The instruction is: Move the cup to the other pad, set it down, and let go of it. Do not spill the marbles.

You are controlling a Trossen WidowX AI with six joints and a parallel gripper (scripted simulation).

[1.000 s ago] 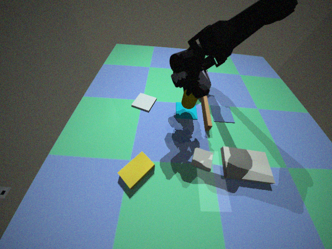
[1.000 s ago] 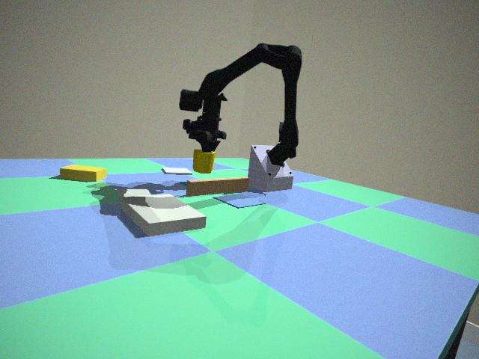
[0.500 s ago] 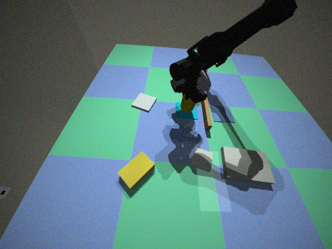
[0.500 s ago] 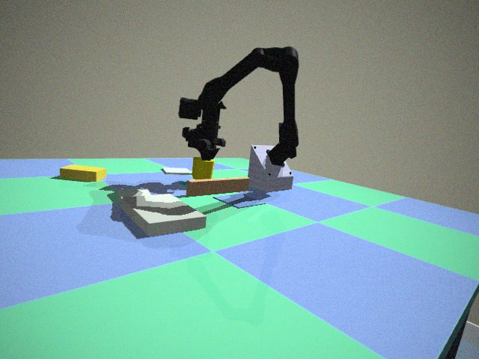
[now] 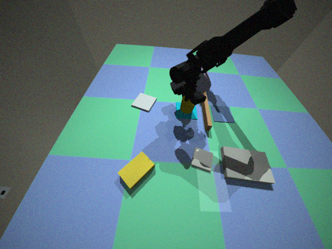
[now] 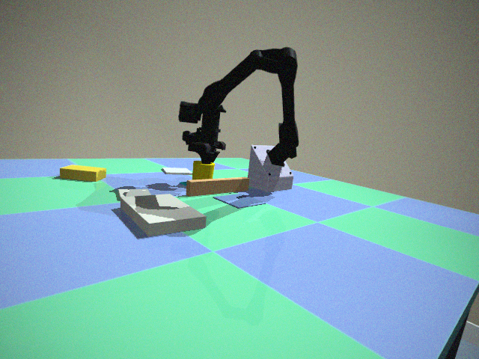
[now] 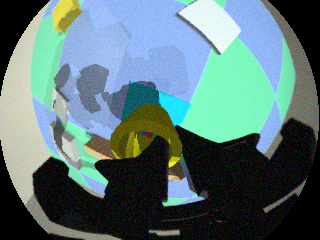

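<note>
The cyan pad is 5 cm below my gripper tip, 2 cm to the left of it and 2 cm ahead of it. The rest, counted from my gripper tip: yellow cup: 2 cm to the left, 2 cm ahead; blue-grey pad: 21 cm to the left, 5 cm below; brown wooden bar: 11 cm to the left, 3 cm below, 1 cm ahead.
</note>
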